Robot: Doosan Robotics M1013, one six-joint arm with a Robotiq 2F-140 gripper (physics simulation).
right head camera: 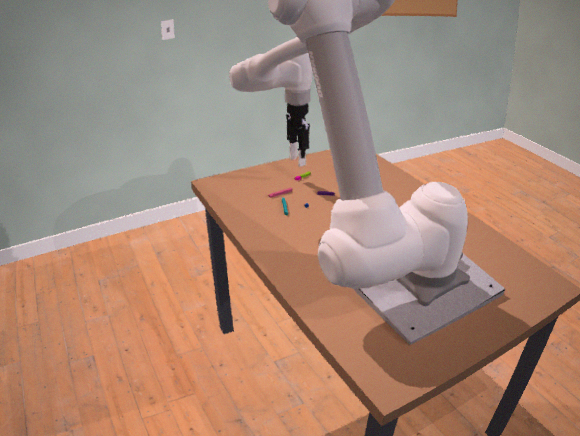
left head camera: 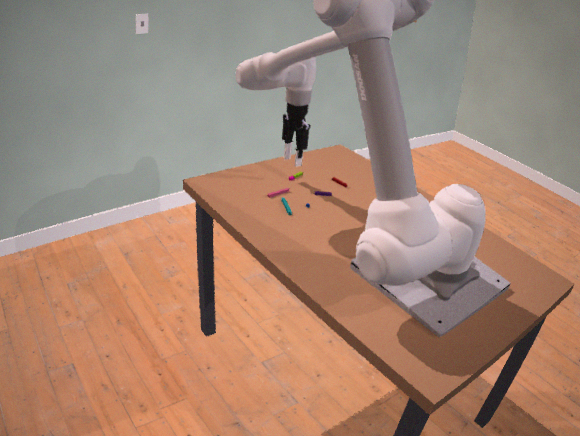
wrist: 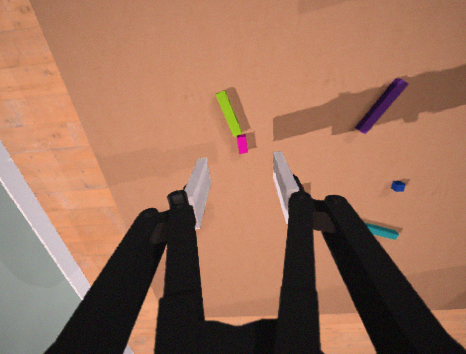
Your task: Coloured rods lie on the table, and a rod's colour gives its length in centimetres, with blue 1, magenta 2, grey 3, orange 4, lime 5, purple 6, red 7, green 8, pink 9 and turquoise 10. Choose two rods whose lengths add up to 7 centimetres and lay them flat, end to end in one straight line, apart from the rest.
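Places are measured from the arm's base along level axes (x ahead, y left, z up), in centimetres.
Pixels of known places: gripper, fingertip midpoint: [right head camera: 297,162] [left head camera: 292,162] [wrist: 240,168]; arm's base, origin of the base link: [right head camera: 426,275] [left head camera: 440,272].
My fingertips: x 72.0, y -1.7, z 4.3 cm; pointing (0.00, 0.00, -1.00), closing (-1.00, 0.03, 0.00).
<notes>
For each thing: its top centre in the pictures, then the offset to it from my fingertips. Level surfaces: height alone.
- lime rod, middle of its top: [wrist: 229,114] [right head camera: 305,173] [left head camera: 297,173] dz -6.0, dx +0.8, dy -3.8 cm
- magenta rod, middle of its top: [wrist: 242,145] [right head camera: 298,176] [left head camera: 291,177] dz -6.0, dx -0.2, dy -0.1 cm
- purple rod, middle of its top: [wrist: 382,108] [right head camera: 326,192] [left head camera: 323,192] dz -6.0, dx -15.5, dy -2.4 cm
- blue rod, middle of its top: [wrist: 400,188] [right head camera: 306,204] [left head camera: 307,204] dz -6.0, dx -19.4, dy +8.1 cm
- pink rod, middle of its top: [left head camera: 278,191] [right head camera: 280,191] dz -6.0, dx -7.0, dy +11.1 cm
- turquoise rod, middle of its top: [wrist: 366,229] [left head camera: 286,204] [right head camera: 284,204] dz -6.0, dx -16.1, dy +14.5 cm
- red rod, middle of its top: [left head camera: 339,181] dz -6.0, dx -11.6, dy -14.0 cm
- table, its level: dz -7.0 cm
A lime rod [left head camera: 298,175] [right head camera: 305,175] [wrist: 228,114] lies flat on the table. A magenta rod [left head camera: 291,178] [right head camera: 298,178] [wrist: 242,144] lies at its near end, touching or almost touching it. In the wrist view the two meet at a slight angle, with the magenta rod a little to the right of the lime rod's line. My gripper [left head camera: 293,161] [right head camera: 298,161] [wrist: 240,168] is part-way open and empty, above the table near the magenta rod. A purple rod [left head camera: 323,193] [right head camera: 326,193] [wrist: 382,106] and a blue rod [left head camera: 308,205] [right head camera: 306,205] [wrist: 398,186] lie apart from the pair.
A pink rod [left head camera: 278,193] [right head camera: 280,193], a turquoise rod [left head camera: 286,206] [right head camera: 285,206] [wrist: 382,231] and a red rod [left head camera: 339,182] lie separately on the table [left head camera: 300,260] [right head camera: 300,260]. The right finger partly hides the turquoise rod in the wrist view.
</notes>
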